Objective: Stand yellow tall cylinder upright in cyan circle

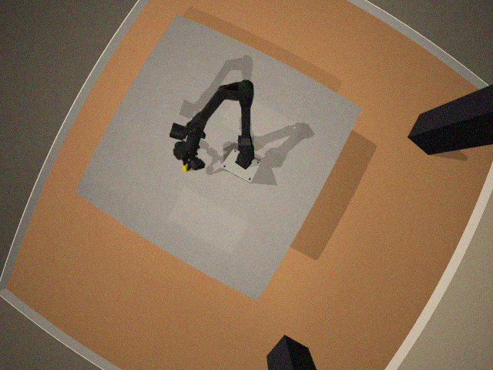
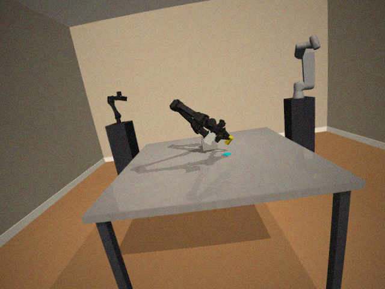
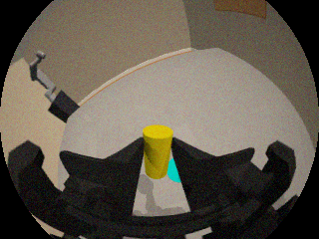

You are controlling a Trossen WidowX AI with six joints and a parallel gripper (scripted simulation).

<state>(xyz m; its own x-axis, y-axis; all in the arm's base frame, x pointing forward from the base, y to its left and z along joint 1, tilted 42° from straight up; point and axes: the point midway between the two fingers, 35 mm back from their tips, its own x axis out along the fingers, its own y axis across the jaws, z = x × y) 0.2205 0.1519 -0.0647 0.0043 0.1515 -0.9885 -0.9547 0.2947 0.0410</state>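
Right now the cyan circle is 1 cm ahead of my gripper tip, 4 cm to the right of it and 12 cm below it. The rest, counted from my gripper tip: yellow cylinder 1 cm behind, 1 cm to the right, 2 cm below.
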